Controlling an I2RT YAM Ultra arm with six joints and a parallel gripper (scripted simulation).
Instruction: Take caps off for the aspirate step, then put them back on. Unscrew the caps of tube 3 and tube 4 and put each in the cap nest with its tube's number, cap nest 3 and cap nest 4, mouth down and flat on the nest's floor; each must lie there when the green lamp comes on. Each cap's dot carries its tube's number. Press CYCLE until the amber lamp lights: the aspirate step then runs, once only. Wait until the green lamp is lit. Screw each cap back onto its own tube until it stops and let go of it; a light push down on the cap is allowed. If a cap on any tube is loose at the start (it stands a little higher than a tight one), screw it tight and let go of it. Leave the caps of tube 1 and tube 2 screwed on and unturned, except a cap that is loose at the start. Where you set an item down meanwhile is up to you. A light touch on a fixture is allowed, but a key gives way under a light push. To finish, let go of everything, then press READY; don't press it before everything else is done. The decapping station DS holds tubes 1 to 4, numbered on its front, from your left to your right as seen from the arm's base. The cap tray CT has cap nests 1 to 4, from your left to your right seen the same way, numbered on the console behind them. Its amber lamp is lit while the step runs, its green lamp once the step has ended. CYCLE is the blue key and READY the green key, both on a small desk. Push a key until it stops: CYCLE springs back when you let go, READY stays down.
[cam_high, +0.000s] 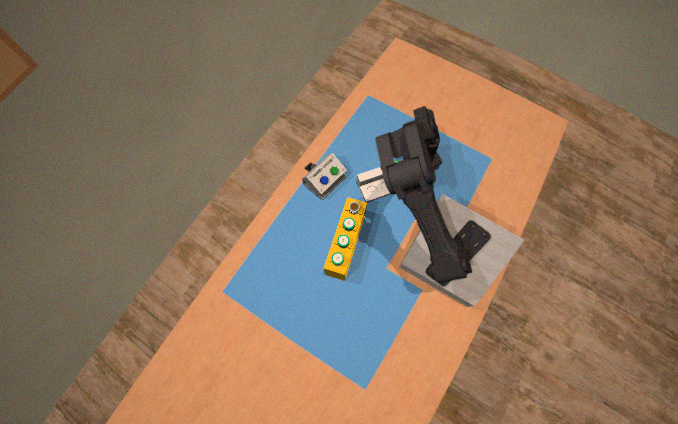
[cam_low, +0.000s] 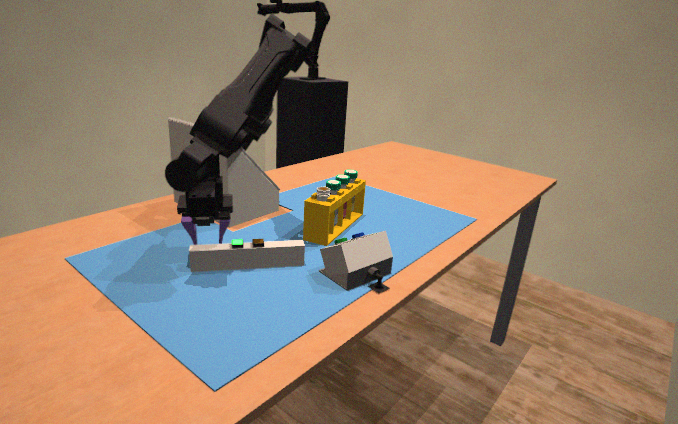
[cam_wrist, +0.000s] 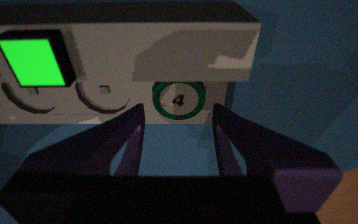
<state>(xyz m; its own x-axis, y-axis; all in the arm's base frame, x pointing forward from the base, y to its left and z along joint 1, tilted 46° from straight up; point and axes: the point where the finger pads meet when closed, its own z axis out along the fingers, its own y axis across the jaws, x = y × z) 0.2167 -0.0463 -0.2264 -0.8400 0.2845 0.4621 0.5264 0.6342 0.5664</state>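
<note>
Now: hand 20 mm above the cap 4. From my hand the other things lie so: green key: 210 mm ahead, 170 mm to the left, 30 mm above; then cap 3: 290 mm to the left, 80 mm above, 60 mm ahead; then blue key: 210 mm to the left, 210 mm ahead, 30 mm above.
</note>
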